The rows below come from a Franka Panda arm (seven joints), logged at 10 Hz.
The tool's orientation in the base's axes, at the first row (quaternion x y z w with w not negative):
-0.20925, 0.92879, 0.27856, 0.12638
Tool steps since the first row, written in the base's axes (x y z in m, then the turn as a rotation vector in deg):
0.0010, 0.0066, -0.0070, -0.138, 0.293, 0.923
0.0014, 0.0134, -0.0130, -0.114, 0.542, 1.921
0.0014, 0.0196, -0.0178, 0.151, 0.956, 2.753
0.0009, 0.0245, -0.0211, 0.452, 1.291, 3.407
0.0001, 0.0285, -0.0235, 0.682, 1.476, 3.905
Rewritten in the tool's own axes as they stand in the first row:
-0.0005, 0.0013, 0.0096, -0.296, 0.714, -0.599
-0.0009, 0.0035, 0.0184, -0.747, 1.355, -1.266
-0.0012, 0.0059, 0.0258, -1.404, 1.934, -1.675
-0.0012, 0.0083, 0.0312, -2.006, 2.353, -1.980
-0.0009, 0.0106, 0.0354, -2.442, 2.619, -2.252

